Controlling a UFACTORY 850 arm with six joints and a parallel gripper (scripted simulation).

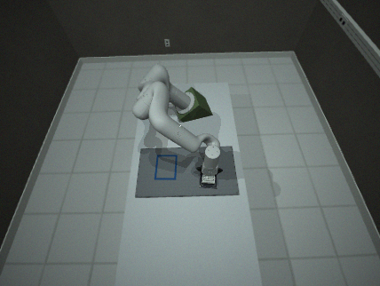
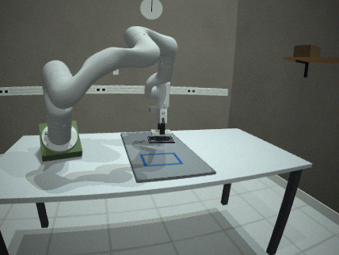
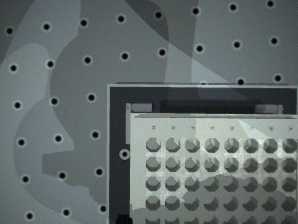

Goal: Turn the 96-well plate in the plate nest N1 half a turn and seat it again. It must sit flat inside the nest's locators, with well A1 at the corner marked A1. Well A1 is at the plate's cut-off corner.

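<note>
The dark plate nest N1 lies 60 mm below my hand. Round my hand: white 96-well plate: 10 mm below.
</note>
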